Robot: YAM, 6 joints.
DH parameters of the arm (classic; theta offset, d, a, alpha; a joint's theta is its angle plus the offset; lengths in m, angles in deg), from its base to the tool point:
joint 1: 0 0.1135 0.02 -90
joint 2: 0 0 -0.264 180
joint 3: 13.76 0 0.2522 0
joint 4: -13.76 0 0.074 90
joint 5: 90 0 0 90
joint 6: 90 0.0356 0 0
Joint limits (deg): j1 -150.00..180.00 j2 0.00..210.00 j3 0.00..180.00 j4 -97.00..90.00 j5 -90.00..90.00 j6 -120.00..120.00
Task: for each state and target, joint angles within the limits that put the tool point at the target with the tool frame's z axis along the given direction. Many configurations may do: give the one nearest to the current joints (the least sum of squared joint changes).
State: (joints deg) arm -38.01 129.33 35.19 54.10 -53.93 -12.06
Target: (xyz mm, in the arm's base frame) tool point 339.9 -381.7 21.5 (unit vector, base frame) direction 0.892 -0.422 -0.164
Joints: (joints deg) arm -49.96 151.37 85.38 55.63 -24.28 -12.06
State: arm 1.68 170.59 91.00 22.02 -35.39 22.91
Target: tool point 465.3 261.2 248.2 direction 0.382 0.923 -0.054
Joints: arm 26.82 129.48 101.51 23.89 -40.63 22.91
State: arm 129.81 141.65 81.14 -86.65 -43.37 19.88
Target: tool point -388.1 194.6 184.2 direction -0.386 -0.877 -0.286
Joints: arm 148.90 137.85 117.65 -92.99 -71.87 19.88
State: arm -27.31 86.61 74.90 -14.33 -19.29 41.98
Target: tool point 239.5 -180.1 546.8 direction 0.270 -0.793 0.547
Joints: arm -33.45 83.25 93.98 28.82 30.83 41.98
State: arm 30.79 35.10 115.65 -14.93 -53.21 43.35
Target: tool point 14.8 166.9 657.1 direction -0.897 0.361 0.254
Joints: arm 73.12 82.84 122.47 31.87 -74.46 43.35
